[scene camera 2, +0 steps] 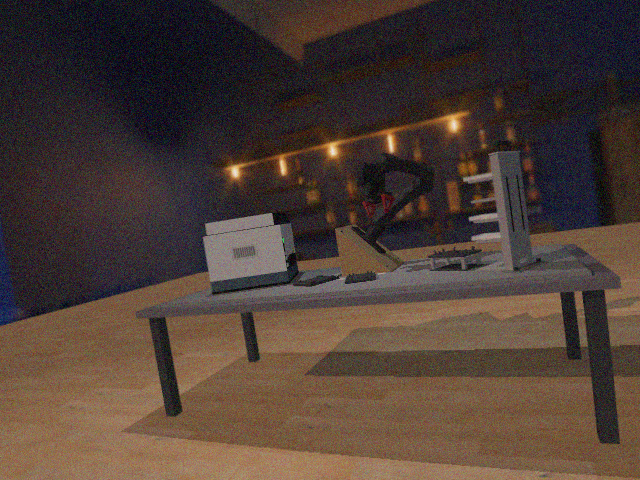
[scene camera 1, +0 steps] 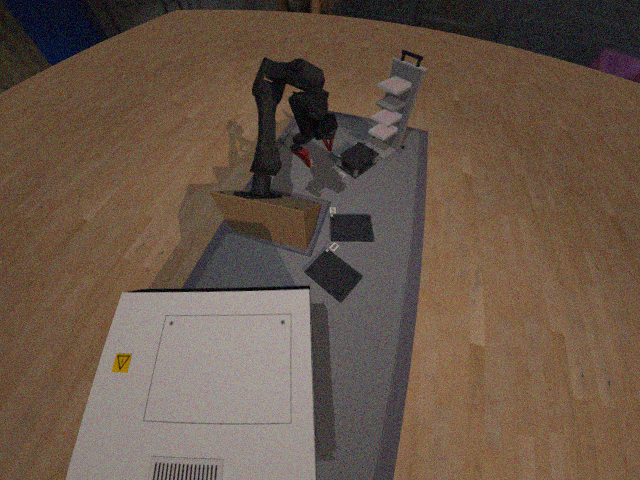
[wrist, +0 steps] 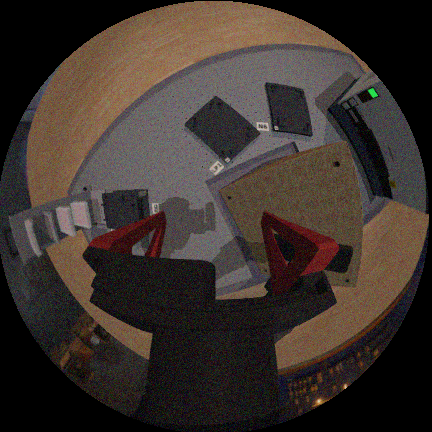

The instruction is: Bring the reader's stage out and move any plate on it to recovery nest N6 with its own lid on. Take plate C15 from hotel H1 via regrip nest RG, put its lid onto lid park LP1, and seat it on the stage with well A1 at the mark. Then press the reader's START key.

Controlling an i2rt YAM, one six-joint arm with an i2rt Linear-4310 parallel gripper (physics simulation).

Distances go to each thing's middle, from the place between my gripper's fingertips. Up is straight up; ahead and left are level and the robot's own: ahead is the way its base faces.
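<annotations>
Lid pad LP1 point(scene camera 1: 344, 228): from my hand, 230 mm below, 160 mm ahead, 50 mm to the right. Reader point(scene camera 2: 273, 243): 660 mm to the right of my hand, 80 mm ahead, 110 mm below. By middles, of the things named here, lid pad LP1 nearest to my hand.
</annotations>
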